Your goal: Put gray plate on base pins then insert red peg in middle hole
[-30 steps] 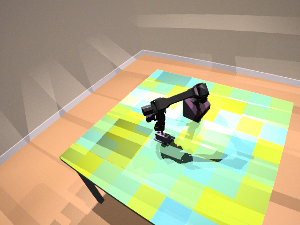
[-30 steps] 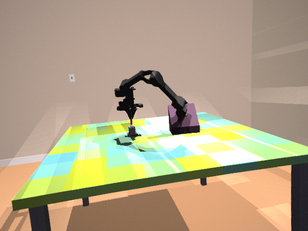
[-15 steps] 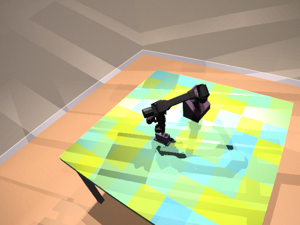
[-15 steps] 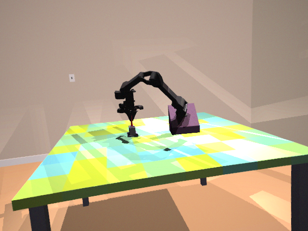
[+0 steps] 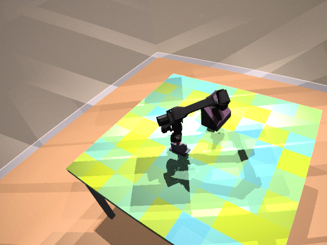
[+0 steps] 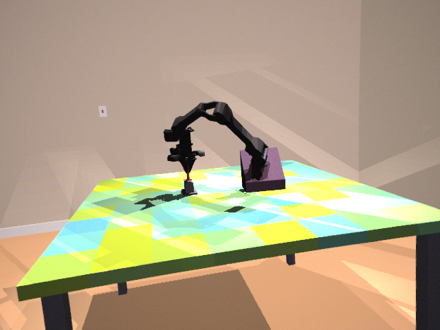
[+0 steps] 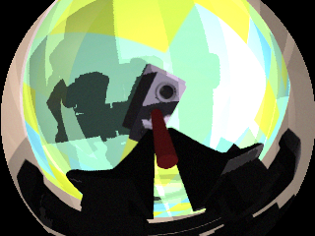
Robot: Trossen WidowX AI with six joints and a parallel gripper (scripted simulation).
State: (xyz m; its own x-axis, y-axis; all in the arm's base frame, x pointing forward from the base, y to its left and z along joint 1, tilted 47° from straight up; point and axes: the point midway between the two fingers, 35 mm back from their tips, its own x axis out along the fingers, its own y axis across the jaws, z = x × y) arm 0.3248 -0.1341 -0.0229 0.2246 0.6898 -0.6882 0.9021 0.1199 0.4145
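Now: gripper tip right at the red peg. Also, from my gripper tip: dark base 90 mm below; then gray plate 50 mm below.
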